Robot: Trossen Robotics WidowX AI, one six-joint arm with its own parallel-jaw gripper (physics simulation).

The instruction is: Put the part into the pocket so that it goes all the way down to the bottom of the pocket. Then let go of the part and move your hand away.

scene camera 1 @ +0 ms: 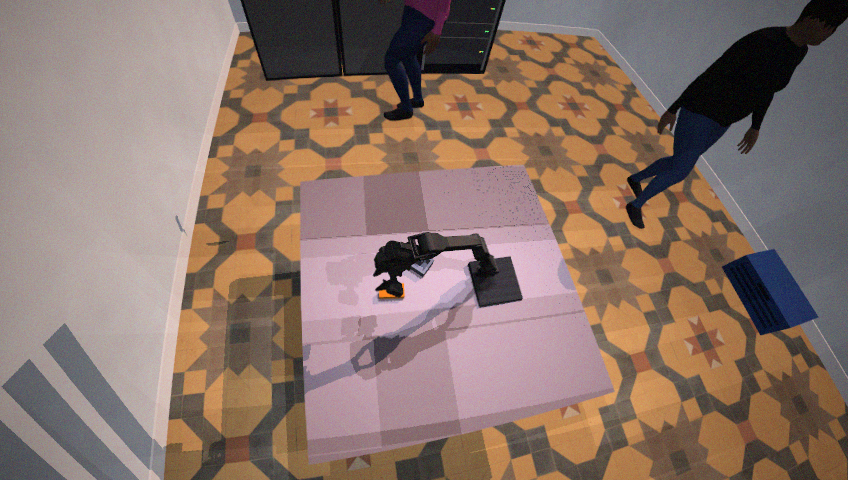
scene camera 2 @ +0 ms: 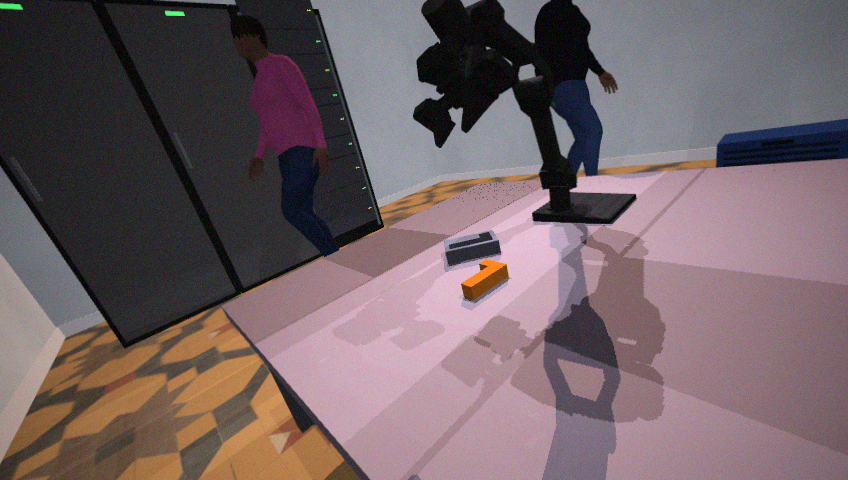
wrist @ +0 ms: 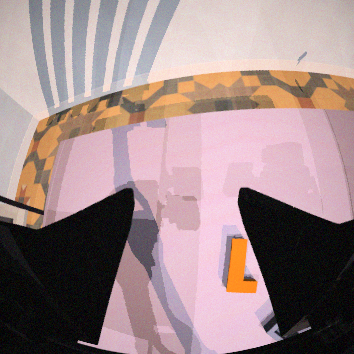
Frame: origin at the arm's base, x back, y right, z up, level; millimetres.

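Seen in the pictures: gripper, fingertip midpoint: (scene camera 1: 374, 283) (scene camera 2: 450, 139) (wrist: 186, 195); arm's base, link origin: (scene camera 1: 485, 270) (scene camera 2: 560, 206).
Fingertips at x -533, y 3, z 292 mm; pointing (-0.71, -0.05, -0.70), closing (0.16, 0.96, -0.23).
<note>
Offsets run from my fingertips to a thing's top centre. Level surfaces: height alone.
The part, an orange L-shaped block {dx +85, dy +51, dz -286 mm} (scene camera 1: 390, 295) (scene camera 2: 484, 281) (wrist: 237, 265), lies flat on the table, outside the pocket. The pocket is an L-shaped recess in a grey block {dx +241, dy +156, dz -279 mm} (scene camera 1: 422, 268) (scene camera 2: 474, 252) (wrist: 271, 326), which stands close beside the part, nearer the cabinets. The right finger hides much of this block in the wrist view. My gripper (scene camera 1: 378, 281) (scene camera 2: 453, 138) (wrist: 186, 195) is open and empty, high above the table and apart from the part. In the wrist view the part lies below and right of the fingertips, beside the right finger.
The pink table {dz -316 mm} (scene camera 1: 523, 368) (scene camera 2: 743, 333) (wrist: 215, 140) carries the arm's black base plate (scene camera 1: 502, 288) (scene camera 2: 606, 208). Shadows of the arm cross the table. Two people (scene camera 1: 410, 47) (scene camera 1: 731, 77), dark cabinets (scene camera 1: 297, 41) and a blue box (scene camera 1: 779, 291) are beyond it.
</note>
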